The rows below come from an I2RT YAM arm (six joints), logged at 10 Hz.
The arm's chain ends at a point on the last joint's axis. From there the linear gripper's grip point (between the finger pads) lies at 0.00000 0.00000 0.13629 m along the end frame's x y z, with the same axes.
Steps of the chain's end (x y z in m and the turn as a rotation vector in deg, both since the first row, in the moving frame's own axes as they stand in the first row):
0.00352, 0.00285, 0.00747, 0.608, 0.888, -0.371
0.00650, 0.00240, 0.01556, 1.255, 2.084, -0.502
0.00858, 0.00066, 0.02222, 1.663, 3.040, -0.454
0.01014, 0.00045, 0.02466, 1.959, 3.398, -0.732
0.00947, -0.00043, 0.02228, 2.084, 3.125, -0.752
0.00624, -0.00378, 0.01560, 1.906, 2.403, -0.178
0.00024, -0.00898, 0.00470, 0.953, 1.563, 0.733
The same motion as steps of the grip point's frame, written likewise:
0.00563, 0.00140, 0.00745, 0.608, 0.888, -0.371
0.01144, -0.00061, 0.01544, 1.255, 2.084, -0.502
0.01579, -0.00332, 0.02197, 1.663, 3.040, -0.454
0.01819, -0.00426, 0.02434, 1.959, 3.398, -0.732
0.01687, -0.00543, 0.02199, 2.084, 3.125, -0.752
0.01195, -0.00832, 0.01540, 1.906, 2.403, -0.178
0.00397, -0.01122, 0.00463, 0.953, 1.563, 0.733

